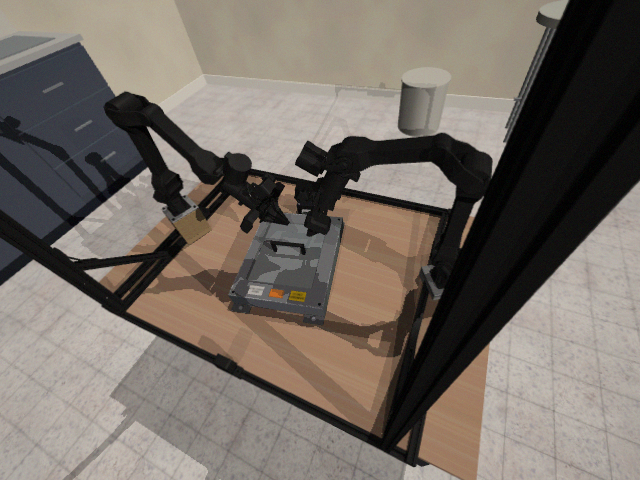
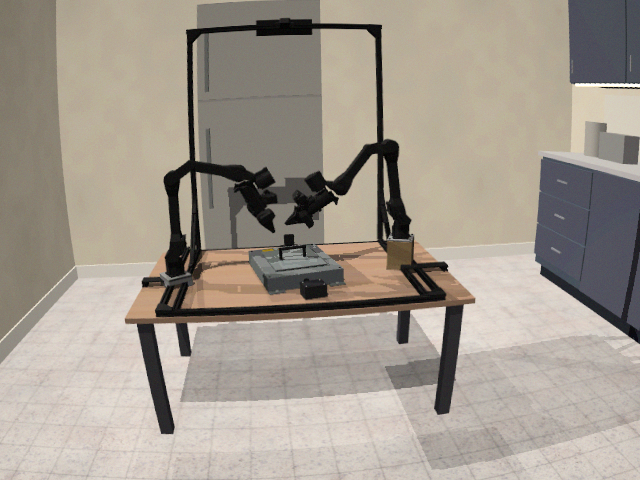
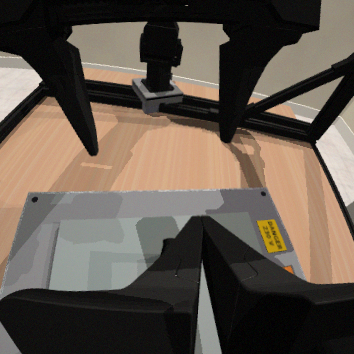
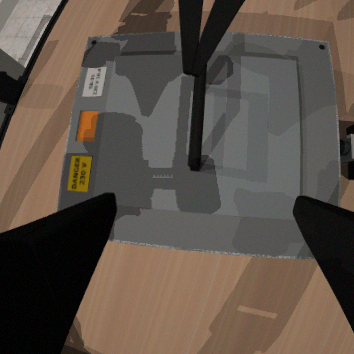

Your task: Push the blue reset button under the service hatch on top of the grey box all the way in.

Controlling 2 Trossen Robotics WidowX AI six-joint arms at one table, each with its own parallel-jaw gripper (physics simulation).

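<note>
The grey box [image 1: 285,278] [image 2: 290,280] [image 3: 140,204] [image 4: 211,225] lies flat in the middle of the table. Its service hatch [image 1: 291,263] [image 3: 98,260] [image 4: 246,140] lies flat and closed, with the black handle [image 1: 288,245] [image 2: 291,249] [image 4: 195,133] on top. The blue button is hidden. My left gripper [image 1: 284,220] [image 2: 290,222] [image 3: 199,223] [image 4: 190,75] is shut and empty, hanging above one end of the handle. My right gripper [image 1: 311,222] [image 2: 270,225] [image 3: 162,147] [image 4: 206,203] is open and empty, above the box's back edge.
Yellow danger label [image 1: 297,296] [image 3: 271,236] [image 4: 79,173] and orange label [image 4: 87,126] sit along one box edge. Black frame rails [image 1: 175,333] [image 2: 294,307] ring the table. A brass block [image 1: 193,229] [image 2: 399,252] holds the left arm's base. A small black unit [image 2: 313,288] stands by the box.
</note>
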